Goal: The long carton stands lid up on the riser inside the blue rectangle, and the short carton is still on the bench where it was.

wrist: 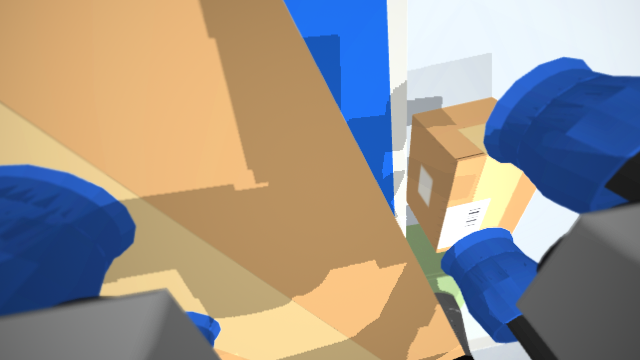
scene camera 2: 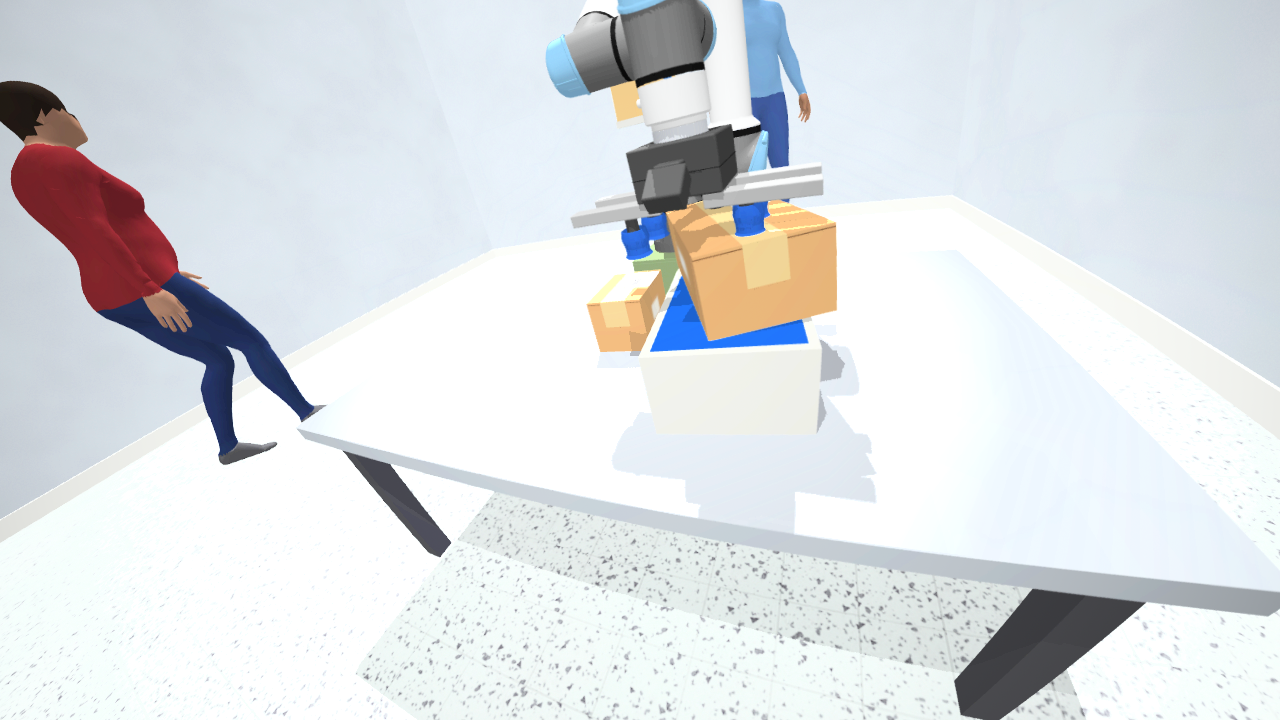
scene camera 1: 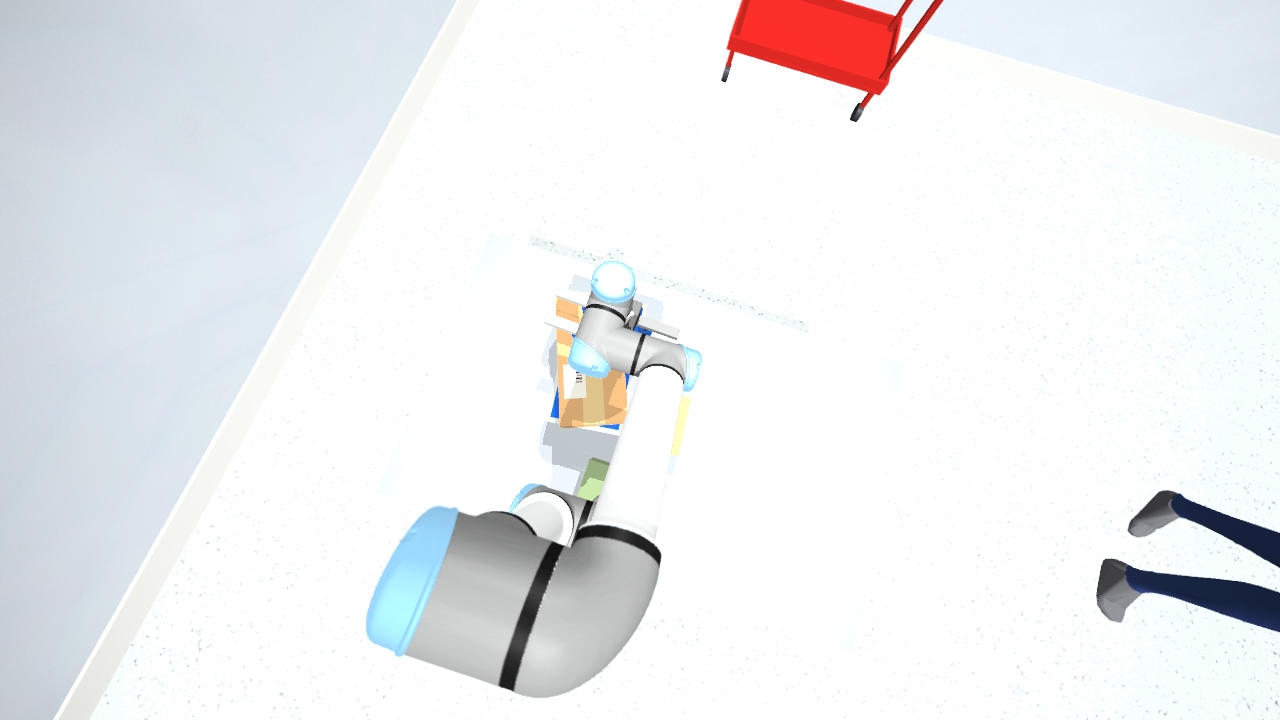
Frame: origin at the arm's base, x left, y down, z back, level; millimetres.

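Seen in the pictures: end effector, tool point: [wrist: 331,227] [scene camera 2: 698,239].
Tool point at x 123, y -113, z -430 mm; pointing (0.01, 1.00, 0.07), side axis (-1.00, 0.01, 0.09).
Observation:
A point is followed by its place in that frame.
The long carton [scene camera 1: 613,394] @(x 82, y -124, z -290 mm) [scene camera 2: 787,282] @(x 229, y -72, z -498 mm) [wrist: 150,100] @(x 155, y -121, z -492 mm) hangs lid up from my gripper [scene camera 2: 693,230] @(x 123, y -113, z -430 mm), tilted and turned askew to the riser [scene camera 2: 729,394] @(x 163, y 39, z -557 mm) [wrist: 397,45] @(x 62, y -17, z -463 mm). Its low corner is at or just above the blue area [scene camera 1: 559,411] @(x 189, y -131, z -221 mm) [scene camera 2: 680,329] @(x 99, y -17, z -496 mm) [wrist: 365,65] @(x 81, y -17, z -455 mm) on the riser's top; contact is unclear. My suction cups on one side are on its lid; the other pair hangs free beside it, over the short carton's side. The short carton [scene camera 2: 617,333] @(x -67, y 64, z -345 mm) [wrist: 470,175] @(x -27, y 0, z -323 mm) stands on the bench beside the riser. In scene camera 1 the arm hides most of it.
A green block [scene camera 1: 590,483] @(x 84, y 0, z -71 mm) [scene camera 2: 651,264] @(x -55, y 9, z -119 mm) [wrist: 422,250] @(x -24, y 48, z -120 mm) is on the bench [scene camera 2: 501,429] @(x -190, y 103, z -578 mm) near the arm's base. A red cart [scene camera 1: 810,67] stands on the floor. A person in red [scene camera 2: 98,223] stands beside the bench, and a person in light blue [scene camera 2: 765,53] stands behind the arm.

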